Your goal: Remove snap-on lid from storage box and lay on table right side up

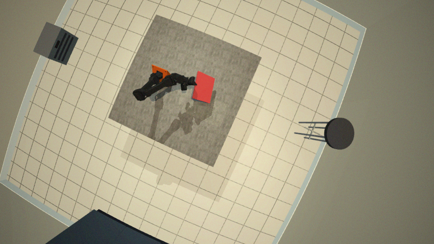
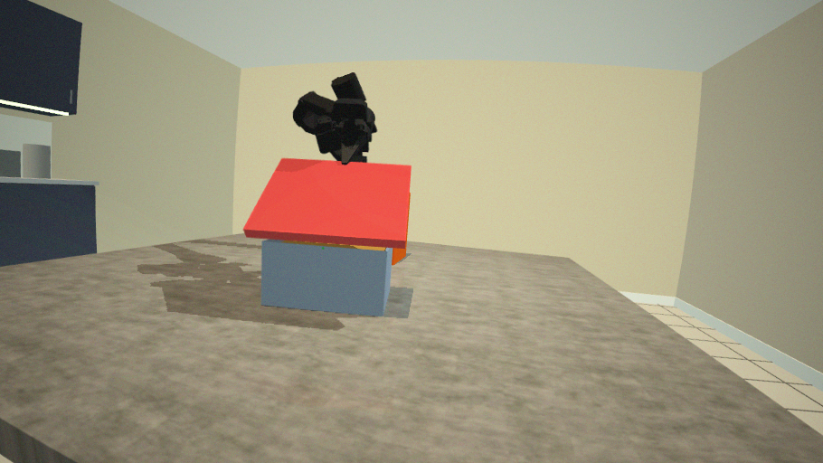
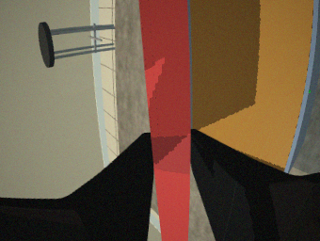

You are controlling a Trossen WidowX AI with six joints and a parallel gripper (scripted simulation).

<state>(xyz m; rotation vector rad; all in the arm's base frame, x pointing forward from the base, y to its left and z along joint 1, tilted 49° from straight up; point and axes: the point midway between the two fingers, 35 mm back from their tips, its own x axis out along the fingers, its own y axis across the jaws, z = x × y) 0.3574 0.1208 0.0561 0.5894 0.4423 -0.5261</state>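
Now: the red lid 6 cm ahead of my gripper tip, 2 cm to the left of it and 5 cm below it. From my gripper tip the other things lie so: blue-grey storage box 3 cm ahead, 18 cm below.
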